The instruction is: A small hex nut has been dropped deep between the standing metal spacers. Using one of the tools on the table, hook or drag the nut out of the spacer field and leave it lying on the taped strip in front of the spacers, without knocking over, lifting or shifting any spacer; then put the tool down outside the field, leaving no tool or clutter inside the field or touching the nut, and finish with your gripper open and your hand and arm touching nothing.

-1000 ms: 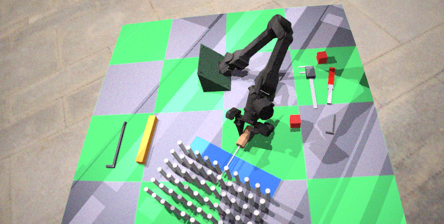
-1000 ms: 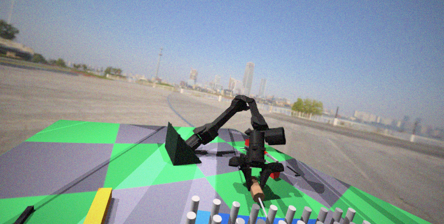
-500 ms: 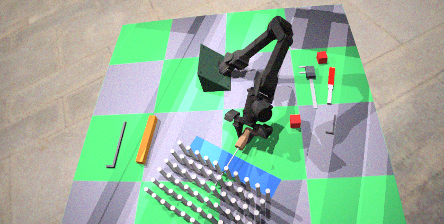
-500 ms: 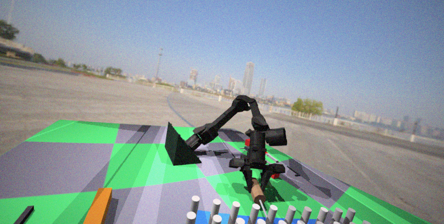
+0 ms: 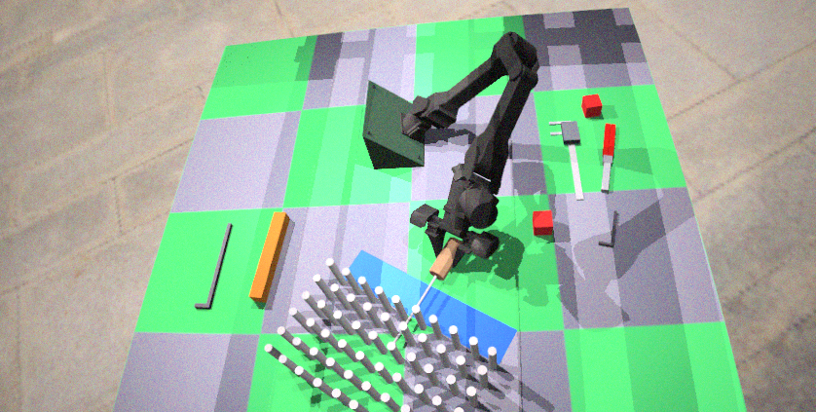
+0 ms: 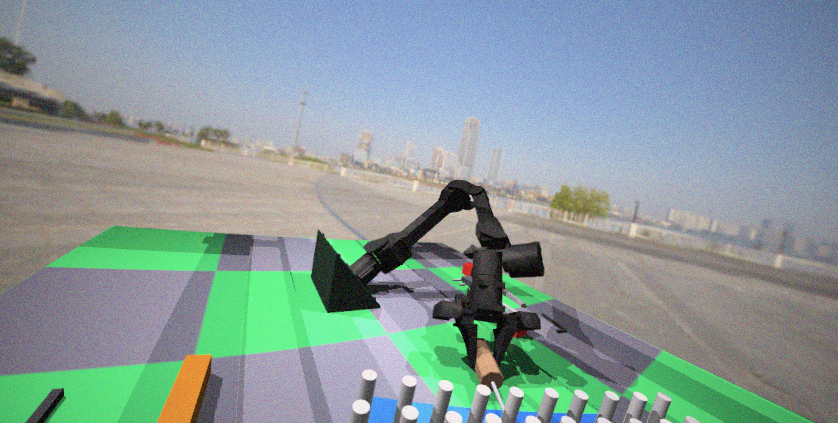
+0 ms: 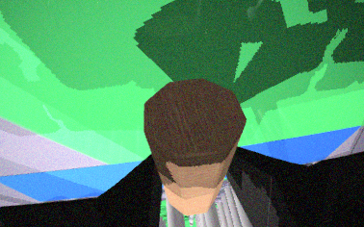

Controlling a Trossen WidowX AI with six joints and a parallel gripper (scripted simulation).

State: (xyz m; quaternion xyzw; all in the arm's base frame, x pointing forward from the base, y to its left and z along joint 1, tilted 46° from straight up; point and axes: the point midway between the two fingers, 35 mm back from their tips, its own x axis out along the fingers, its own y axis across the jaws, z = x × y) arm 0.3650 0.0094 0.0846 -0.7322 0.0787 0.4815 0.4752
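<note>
The blue taped strip lies 80 mm ahead of my gripper tip, 50 mm to the right of it and 30 mm below it. The rest, counted from my gripper tip: red-handled tool: 410 mm to the left, 230 mm behind, 20 mm below; then orange bar: 410 mm to the right, 70 mm behind, 10 mm below; then wooden-handled wire tool: 80 mm ahead, 60 mm to the right.
</note>
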